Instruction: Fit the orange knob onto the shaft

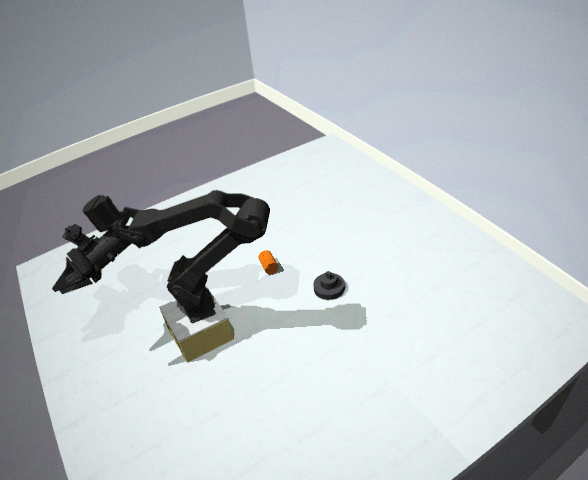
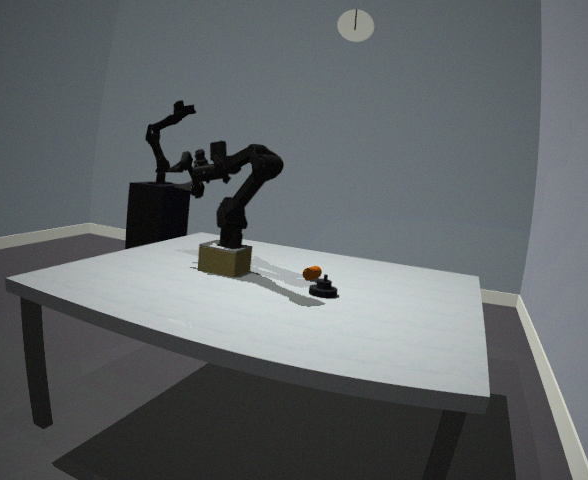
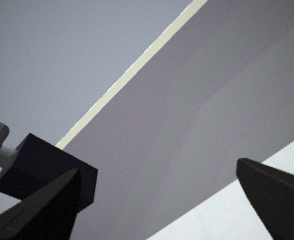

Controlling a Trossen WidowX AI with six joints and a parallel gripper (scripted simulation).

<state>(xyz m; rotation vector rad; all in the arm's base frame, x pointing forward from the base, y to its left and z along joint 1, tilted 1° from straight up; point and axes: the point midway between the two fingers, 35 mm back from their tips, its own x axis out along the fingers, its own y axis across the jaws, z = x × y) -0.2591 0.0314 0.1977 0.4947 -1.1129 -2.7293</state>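
Right now my gripper tip is 53 cm short of the orange knob, 26 cm above it and 12 cm to the right of it. The rest, counted from my gripper tip: dark round pedestal: 63 cm ahead, 25 cm below, 5 cm to the right.
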